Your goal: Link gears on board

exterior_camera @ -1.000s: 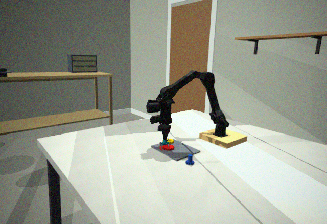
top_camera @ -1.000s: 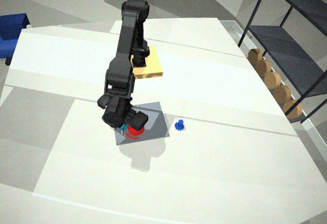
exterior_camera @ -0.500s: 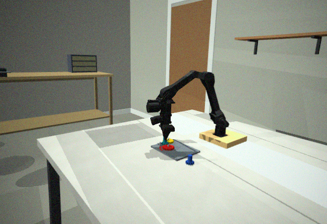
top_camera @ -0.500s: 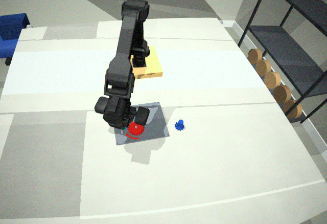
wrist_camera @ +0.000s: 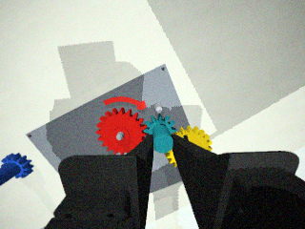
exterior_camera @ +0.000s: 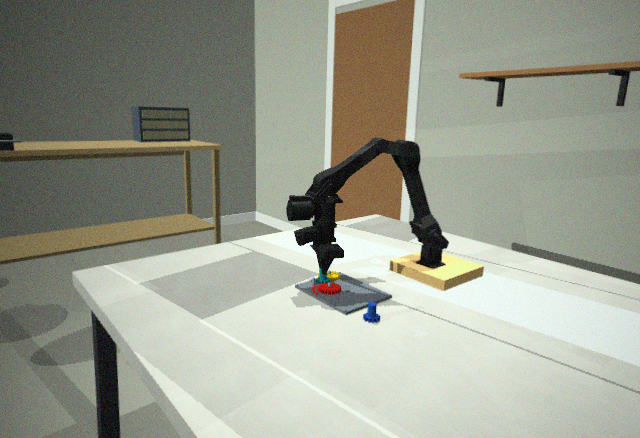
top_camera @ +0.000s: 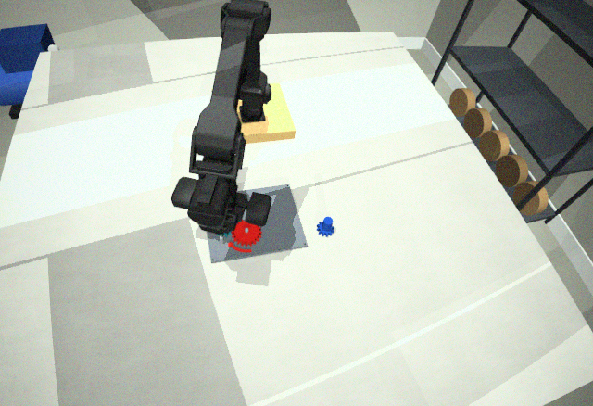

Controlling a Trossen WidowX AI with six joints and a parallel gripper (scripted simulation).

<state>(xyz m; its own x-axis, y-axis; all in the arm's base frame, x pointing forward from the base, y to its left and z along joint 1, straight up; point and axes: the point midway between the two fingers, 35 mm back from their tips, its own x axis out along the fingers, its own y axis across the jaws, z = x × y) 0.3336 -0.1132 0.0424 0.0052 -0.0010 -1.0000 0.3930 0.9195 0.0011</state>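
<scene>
The teal gear lies 10 mm below my gripper tip. Also, from my gripper tip: yellow gear: 40 mm behind, 20 mm to the right, 20 mm below; red gear: 50 mm to the left, 20 mm below, 10 mm ahead; red arrow: 50 mm ahead, 30 mm to the left, 30 mm below.
</scene>
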